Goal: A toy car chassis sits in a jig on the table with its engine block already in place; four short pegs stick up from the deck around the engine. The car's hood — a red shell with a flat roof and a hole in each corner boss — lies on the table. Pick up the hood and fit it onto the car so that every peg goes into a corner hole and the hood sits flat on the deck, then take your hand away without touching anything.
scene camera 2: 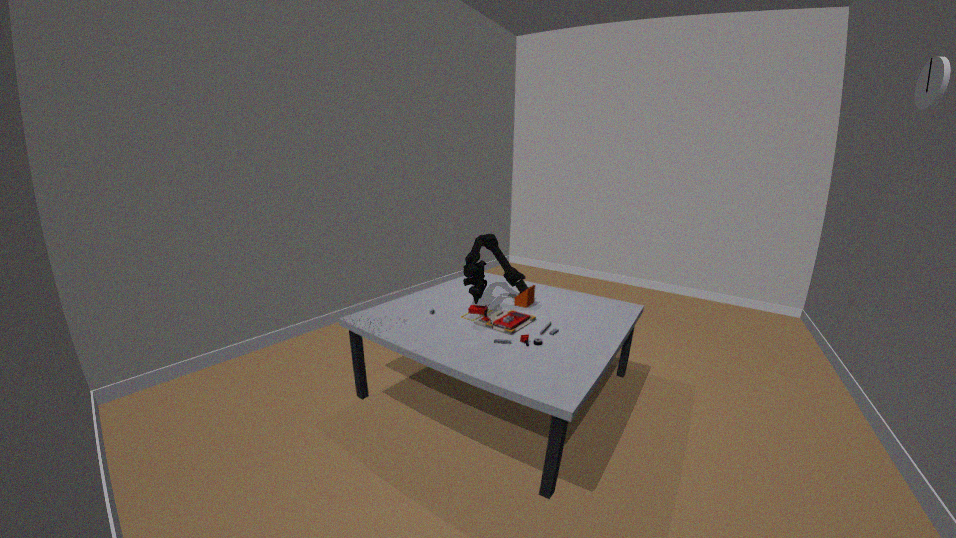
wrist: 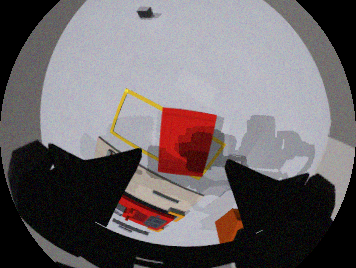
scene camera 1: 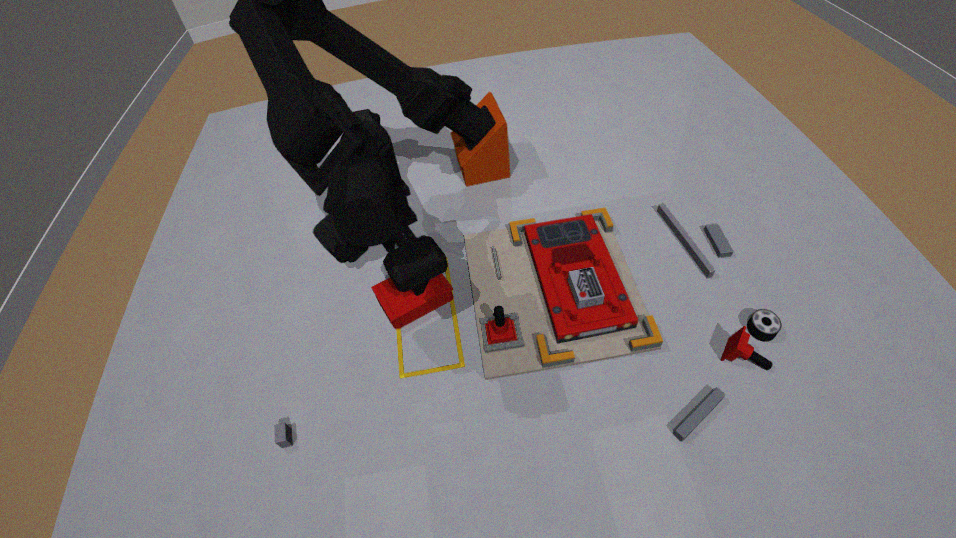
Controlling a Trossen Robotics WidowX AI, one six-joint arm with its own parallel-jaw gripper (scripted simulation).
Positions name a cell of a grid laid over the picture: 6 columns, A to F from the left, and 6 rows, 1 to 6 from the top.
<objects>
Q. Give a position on a wheel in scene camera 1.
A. E4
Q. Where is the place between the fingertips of my gripper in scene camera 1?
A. C4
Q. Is my gripper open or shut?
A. Open.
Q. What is my gripper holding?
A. Nothing.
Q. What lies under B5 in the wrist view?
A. My gripper.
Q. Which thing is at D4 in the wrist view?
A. A red hood.
</objects>
